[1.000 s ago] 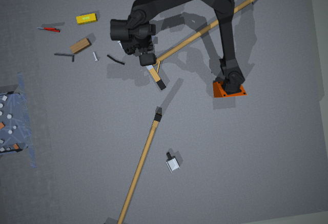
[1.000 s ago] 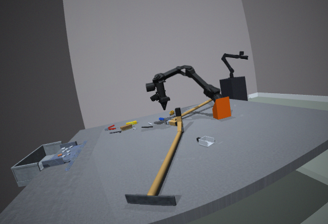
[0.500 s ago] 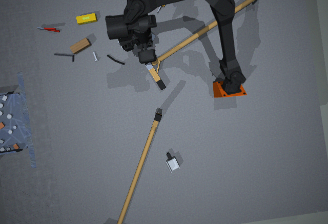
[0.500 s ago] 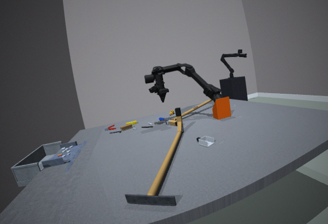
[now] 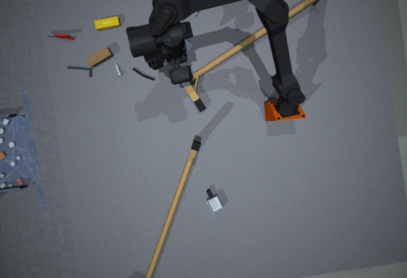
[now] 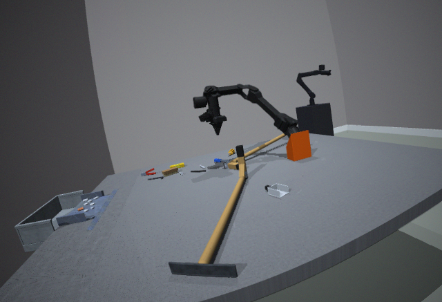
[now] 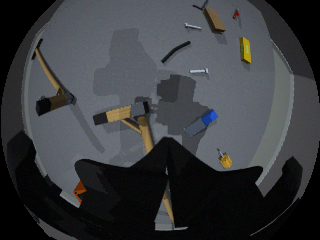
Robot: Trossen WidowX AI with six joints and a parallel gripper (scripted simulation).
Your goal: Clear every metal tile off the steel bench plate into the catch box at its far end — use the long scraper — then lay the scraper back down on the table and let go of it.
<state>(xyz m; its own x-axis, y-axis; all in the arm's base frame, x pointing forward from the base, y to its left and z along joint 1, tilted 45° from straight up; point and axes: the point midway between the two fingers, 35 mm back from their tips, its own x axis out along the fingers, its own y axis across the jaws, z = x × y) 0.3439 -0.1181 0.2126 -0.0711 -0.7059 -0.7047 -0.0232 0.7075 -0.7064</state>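
Right now the long scraper is 53 cm to the left of my gripper tip, 15 cm ahead of it and 11 cm below it. Also, from my gripper tip: yellow screwdriver (23 cm to the right, 16 cm below, 13 cm behind); wooden block (28 cm ahead, 16 cm below, 10 cm to the right); blue putty knife (17 cm below, 11 cm to the right, 2 cm behind).
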